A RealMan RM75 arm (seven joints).
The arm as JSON. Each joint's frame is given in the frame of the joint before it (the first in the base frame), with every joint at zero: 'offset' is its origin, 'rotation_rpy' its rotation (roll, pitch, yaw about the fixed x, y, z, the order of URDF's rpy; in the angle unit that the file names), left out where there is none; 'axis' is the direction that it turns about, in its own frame. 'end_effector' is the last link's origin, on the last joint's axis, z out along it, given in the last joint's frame.
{
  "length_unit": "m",
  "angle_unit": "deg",
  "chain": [
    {
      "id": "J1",
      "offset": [
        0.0,
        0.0,
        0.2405
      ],
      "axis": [
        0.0,
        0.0,
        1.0
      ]
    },
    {
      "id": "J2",
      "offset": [
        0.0,
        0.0,
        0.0
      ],
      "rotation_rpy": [
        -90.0,
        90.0,
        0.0
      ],
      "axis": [
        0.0,
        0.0,
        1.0
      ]
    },
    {
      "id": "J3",
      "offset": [
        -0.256,
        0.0,
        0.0
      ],
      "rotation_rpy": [
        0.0,
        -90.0,
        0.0
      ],
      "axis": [
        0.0,
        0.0,
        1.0
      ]
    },
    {
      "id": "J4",
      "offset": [
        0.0,
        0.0,
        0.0
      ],
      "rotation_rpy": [
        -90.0,
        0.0,
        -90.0
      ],
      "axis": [
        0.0,
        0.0,
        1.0
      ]
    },
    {
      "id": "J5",
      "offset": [
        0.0,
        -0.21,
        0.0
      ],
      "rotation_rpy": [
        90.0,
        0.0,
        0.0
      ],
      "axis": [
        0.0,
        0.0,
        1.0
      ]
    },
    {
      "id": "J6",
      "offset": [
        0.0,
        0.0,
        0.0
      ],
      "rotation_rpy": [
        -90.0,
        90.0,
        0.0
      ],
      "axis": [
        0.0,
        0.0,
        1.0
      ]
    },
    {
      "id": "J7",
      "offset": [
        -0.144,
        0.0,
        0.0
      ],
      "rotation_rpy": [
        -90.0,
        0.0,
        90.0
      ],
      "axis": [
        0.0,
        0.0,
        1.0
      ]
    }
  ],
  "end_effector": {
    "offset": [
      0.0,
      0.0,
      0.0
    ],
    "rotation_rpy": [
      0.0,
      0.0,
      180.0
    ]
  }
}
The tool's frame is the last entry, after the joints.
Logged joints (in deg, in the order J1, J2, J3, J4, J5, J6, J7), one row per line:
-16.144, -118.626, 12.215, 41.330, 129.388, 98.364, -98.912
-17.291, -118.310, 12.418, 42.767, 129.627, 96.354, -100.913
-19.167, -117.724, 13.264, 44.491, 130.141, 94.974, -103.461
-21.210, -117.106, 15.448, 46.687, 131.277, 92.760, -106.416
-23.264, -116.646, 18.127, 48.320, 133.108, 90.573, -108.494
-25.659, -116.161, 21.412, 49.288, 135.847, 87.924, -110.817
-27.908, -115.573, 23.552, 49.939, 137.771, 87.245, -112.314
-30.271, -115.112, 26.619, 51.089, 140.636, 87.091, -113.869
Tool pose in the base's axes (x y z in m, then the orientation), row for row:
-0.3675, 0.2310, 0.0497, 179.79, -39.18, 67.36
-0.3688, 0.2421, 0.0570, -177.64, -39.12, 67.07
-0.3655, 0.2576, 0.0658, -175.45, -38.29, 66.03
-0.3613, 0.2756, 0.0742, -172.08, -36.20, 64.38
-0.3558, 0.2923, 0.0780, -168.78, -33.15, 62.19
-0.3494, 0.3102, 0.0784, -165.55, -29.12, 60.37
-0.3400, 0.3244, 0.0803, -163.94, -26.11, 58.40
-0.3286, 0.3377, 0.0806, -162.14, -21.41, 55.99
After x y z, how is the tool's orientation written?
As angles about the fixed x, y, z axes (roll, pitch, yaw), in degrees.
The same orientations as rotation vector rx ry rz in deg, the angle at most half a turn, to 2 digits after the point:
-126.67, -84.30, -45.22
-125.09, -84.23, -42.94
-124.97, -83.67, -40.52
-125.31, -82.90, -36.01
-126.69, -81.55, -30.74
-128.29, -80.38, -24.33
-130.45, -78.61, -20.33
-133.62, -76.20, -14.32

